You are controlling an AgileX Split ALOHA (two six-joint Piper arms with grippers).
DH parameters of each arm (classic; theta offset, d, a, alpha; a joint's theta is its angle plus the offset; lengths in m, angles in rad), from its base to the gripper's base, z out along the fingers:
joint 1: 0 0.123 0 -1.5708
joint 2: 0.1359 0 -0.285 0
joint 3: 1.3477 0 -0.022 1.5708
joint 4: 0 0.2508 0 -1.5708
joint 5: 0 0 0.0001 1.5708
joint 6: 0 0.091 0 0
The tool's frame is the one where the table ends.
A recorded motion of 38 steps. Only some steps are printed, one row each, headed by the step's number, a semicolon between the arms.
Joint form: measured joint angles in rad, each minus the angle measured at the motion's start. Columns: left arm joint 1, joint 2, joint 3, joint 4, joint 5, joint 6; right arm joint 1, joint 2, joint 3, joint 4, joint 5, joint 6.
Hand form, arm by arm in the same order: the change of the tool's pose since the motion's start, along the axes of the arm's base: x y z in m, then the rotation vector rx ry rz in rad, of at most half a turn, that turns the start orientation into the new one. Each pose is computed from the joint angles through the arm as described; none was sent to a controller.
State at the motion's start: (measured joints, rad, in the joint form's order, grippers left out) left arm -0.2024 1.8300 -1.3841 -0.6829 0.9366 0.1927; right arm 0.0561 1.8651 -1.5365 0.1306 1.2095 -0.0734
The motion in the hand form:
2: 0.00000 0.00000 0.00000 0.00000 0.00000 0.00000; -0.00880 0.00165 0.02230 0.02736 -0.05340 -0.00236
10: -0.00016 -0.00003 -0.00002 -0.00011 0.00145 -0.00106; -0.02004 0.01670 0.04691 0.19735 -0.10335 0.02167
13: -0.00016 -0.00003 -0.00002 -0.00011 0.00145 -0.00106; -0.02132 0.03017 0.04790 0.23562 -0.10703 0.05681
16: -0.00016 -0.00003 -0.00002 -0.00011 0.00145 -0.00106; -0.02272 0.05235 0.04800 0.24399 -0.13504 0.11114
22: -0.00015 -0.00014 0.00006 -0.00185 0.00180 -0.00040; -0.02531 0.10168 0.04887 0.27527 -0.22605 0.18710
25: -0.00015 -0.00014 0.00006 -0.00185 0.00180 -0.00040; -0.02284 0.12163 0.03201 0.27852 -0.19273 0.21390
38: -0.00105 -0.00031 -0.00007 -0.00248 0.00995 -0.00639; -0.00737 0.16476 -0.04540 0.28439 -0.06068 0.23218
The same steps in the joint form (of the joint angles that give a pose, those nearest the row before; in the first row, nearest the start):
2: 0.0000 0.0000 0.0000 0.0000 0.0000 0.0000; 0.0000 -0.0589 0.0000 0.0251 0.0044 -0.0023
10: 0.0000 0.0000 0.0000 0.0000 0.0018 0.0000; 0.0023 -0.1183 0.0021 0.2036 0.0138 -0.0555
13: 0.0000 0.0000 0.0000 0.0000 0.0018 0.0000; 0.0311 -0.1183 0.0031 0.2437 0.0081 -0.0715
16: 0.0000 0.0000 0.0000 0.0000 0.0018 0.0000; 0.0925 -0.1183 0.0062 0.2493 -0.0305 -0.0762
22: 0.0000 0.0000 0.0000 -0.0019 0.0018 0.0000; 0.2278 -0.1110 0.0062 0.2585 -0.1572 -0.0531
25: 0.0000 0.0000 0.0000 -0.0019 0.0018 0.0000; 0.2761 -0.0647 0.0062 0.2625 -0.1797 -0.0436
38: 0.0000 0.0000 0.0000 -0.0019 0.0119 0.0000; 0.3579 0.1356 0.0063 0.3110 -0.2647 -0.0448

